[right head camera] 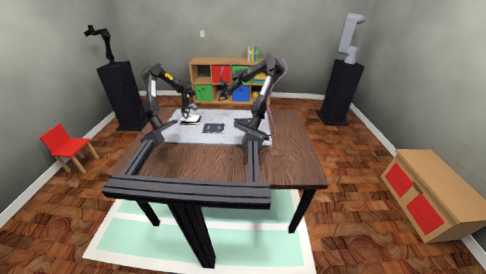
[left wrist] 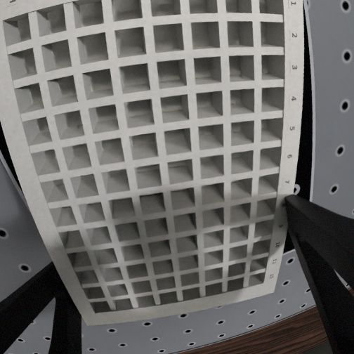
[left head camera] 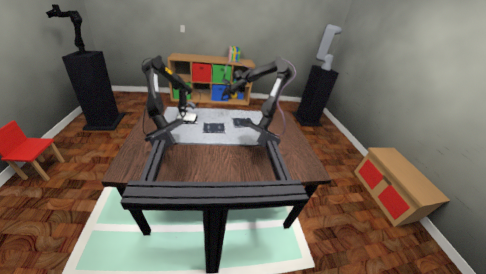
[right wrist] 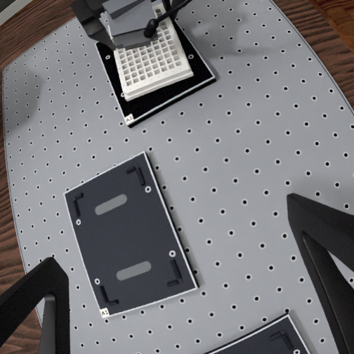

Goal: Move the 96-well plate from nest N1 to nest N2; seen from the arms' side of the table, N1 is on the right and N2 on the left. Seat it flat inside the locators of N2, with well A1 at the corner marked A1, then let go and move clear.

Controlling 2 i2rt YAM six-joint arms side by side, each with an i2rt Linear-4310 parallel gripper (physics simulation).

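Places are measured from the left arm's base along level axes (x ahead, y left, z up), in millimetres.
Pixels of known places: left gripper, fingertip midpoint: (right head camera: 186,117) (left head camera: 182,116); right gripper, fingertip midpoint: (right head camera: 220,98) (left head camera: 221,97); left arm's base, link origin: (right head camera: 159,128) (left head camera: 163,127); right arm's base, link origin: (right head camera: 251,129).
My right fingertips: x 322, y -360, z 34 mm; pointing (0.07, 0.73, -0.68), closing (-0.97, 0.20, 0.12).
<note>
For each thing: its top centre in the pictures, then the offset to it from my right fingertips. Level surfaces: height alone.
- white 96-well plate, top centre: (left head camera: 186,115) (right head camera: 190,116) dy +253, dx +28, dz -160 mm
- middle nest, top centre: (left head camera: 213,126) (right head camera: 213,127) dy +55, dx -100, dz -184 mm
- wooden table, surface height: dz -213 mm
The white 96-well plate (left head camera: 189,117) (right head camera: 190,118) (left wrist: 172,150) (right wrist: 155,67) is between the fingers of my left gripper (left head camera: 186,112) (right head camera: 187,114) (left wrist: 169,242), which is shut on its long sides. The plate hangs a little above the black nest N2 (left wrist: 306,140) (right wrist: 160,98), roughly level. The A1 tag (right wrist: 130,119) shows at the nest's near corner in the right wrist view. The locators of N2 are mostly hidden under the plate. My right gripper (left head camera: 226,95) (right head camera: 222,97) (right wrist: 166,242) is open and empty, high above the pegboard.
A middle nest (left head camera: 214,128) (right head camera: 213,128) (right wrist: 135,235) carries no plate and has its own A1 tag. Another nest (left head camera: 241,122) (right wrist: 270,342) lies farther right, partly cut off in the right wrist view. All stand on a grey perforated board (right wrist: 240,175) on the wooden table (left head camera: 225,162).
</note>
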